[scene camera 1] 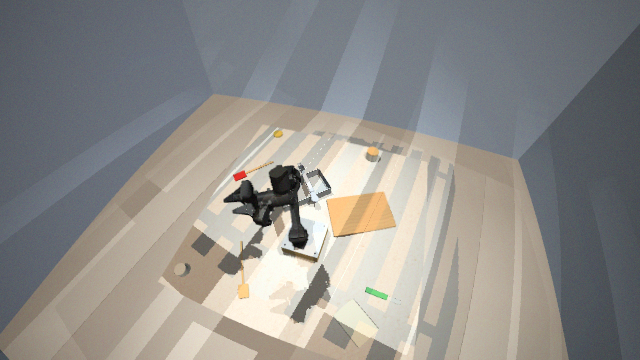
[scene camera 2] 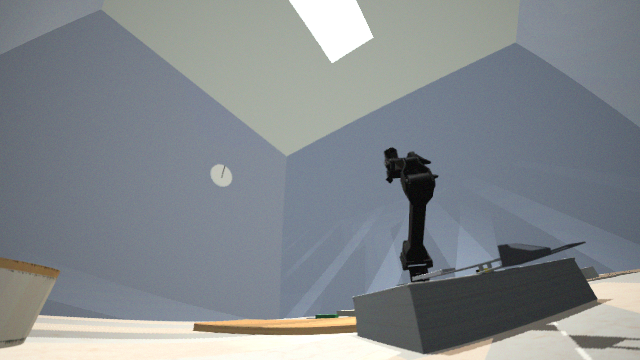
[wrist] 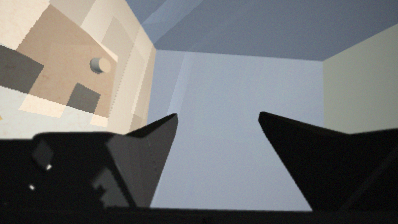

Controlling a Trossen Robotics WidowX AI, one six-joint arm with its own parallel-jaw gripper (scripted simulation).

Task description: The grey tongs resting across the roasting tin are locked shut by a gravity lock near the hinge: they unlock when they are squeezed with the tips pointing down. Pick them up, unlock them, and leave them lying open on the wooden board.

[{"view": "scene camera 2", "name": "grey roasting tin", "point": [454, 311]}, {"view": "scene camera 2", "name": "wooden board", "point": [344, 324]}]
